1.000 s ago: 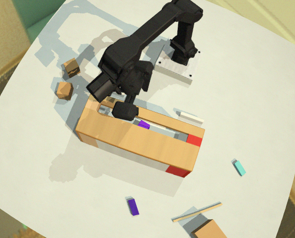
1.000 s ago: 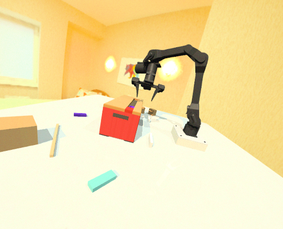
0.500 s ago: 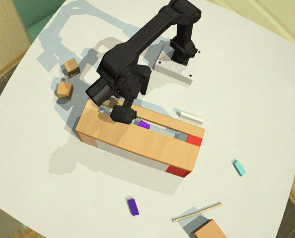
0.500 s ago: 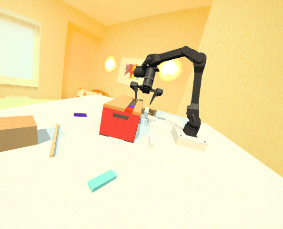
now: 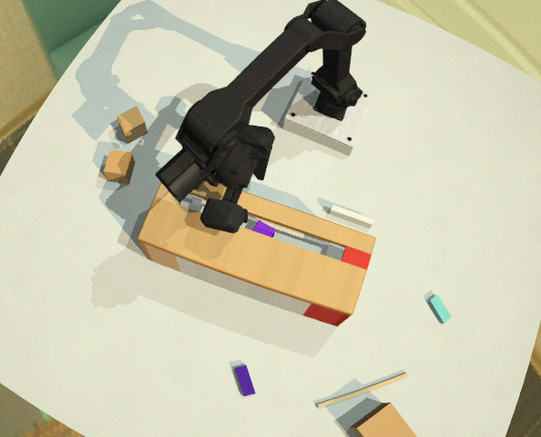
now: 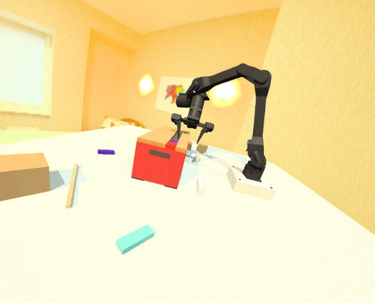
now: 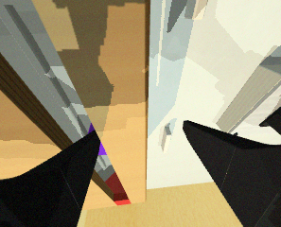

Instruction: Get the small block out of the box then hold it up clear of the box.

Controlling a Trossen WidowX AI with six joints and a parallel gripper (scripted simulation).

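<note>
Now: the purple block 50 mm ahead of my gripper tip, 40 mm to the left of it and 20 mm below it. The rest, counted from my gripper tip: purple bar 300 mm ahead, 100 mm to the left, 100 mm below; then teal bar 40 mm ahead, 420 mm to the left, 100 mm below; then wooden stick 240 mm ahead, 320 mm to the left, 100 mm below.
</note>
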